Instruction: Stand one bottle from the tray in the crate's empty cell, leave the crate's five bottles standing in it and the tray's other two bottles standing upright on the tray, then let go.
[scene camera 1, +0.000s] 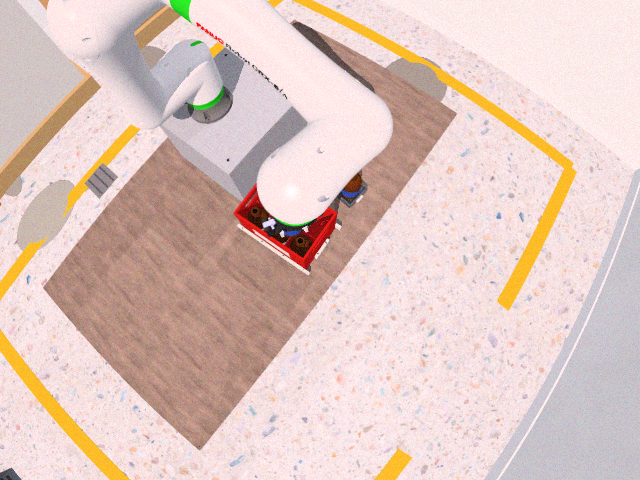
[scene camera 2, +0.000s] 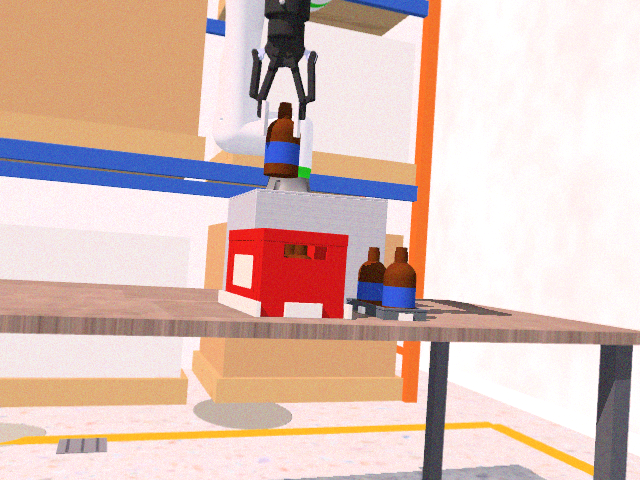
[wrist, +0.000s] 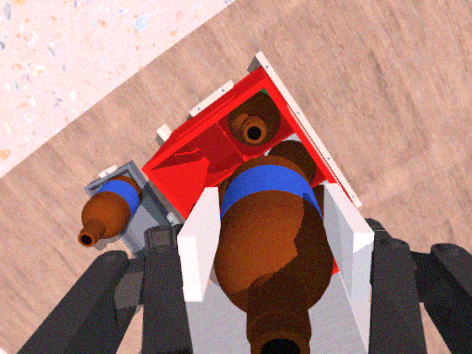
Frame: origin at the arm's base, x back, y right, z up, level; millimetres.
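Seen in the pictures: gripper, between the fingertips: (scene camera 2: 280, 136) (wrist: 271, 209); arm's base, origin of its link: (scene camera 1: 210, 104).
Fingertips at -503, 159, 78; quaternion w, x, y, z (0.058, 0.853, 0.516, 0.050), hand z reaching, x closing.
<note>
Pixels of each thing's top centre, then the offset from my fingertips to it, as dx, dy, dz.
- brown bottle with a blue label, centre of its top: (scene camera 2: 285, 103) +26, -14, +77
- red crate, centre of its top: (wrist: 266, 211) (scene camera 2: 285, 232) (scene camera 1: 284, 212) +98, -51, -195
- standing bottle, centre of its top: (wrist: 254, 133) (scene camera 1: 300, 241) +5, -13, -207
- crate bottle, centre of its top: (wrist: 296, 187) +94, -3, -207
- grey tray, centre of its top: (wrist: 147, 236) (scene camera 2: 383, 303) +108, -308, -344
My gripper (scene camera 2: 281, 124) (wrist: 271, 209) is shut on a brown bottle with a blue label (scene camera 2: 281, 155) (wrist: 270, 227). It holds the bottle upright, high above the red crate (scene camera 1: 324, 235) (scene camera 2: 305, 284) (wrist: 175, 187). In the wrist view an empty cell shows at the crate's left, beside a standing bottle (wrist: 254, 117); another crate bottle (wrist: 296, 155) is partly hidden by the held one. Crate bottles (scene camera 1: 255, 214) (scene camera 1: 301, 243) also show in scene camera 1; the arm hides others. Two bottles (scene camera 2: 371, 281) (scene camera 2: 399, 284) stand upright on the grey tray (scene camera 2: 395, 313) (wrist: 150, 215).
The crate and tray stand close together on the wooden table (scene camera 1: 180, 310) (scene camera 2: 155, 322). The grey robot pedestal (scene camera 1: 248, 124) (scene camera 2: 320, 211) stands behind the crate. The arm (scene camera 1: 330, 129) reaches over the crate. Shelving with an orange post (scene camera 2: 426, 129) is in the background.
</note>
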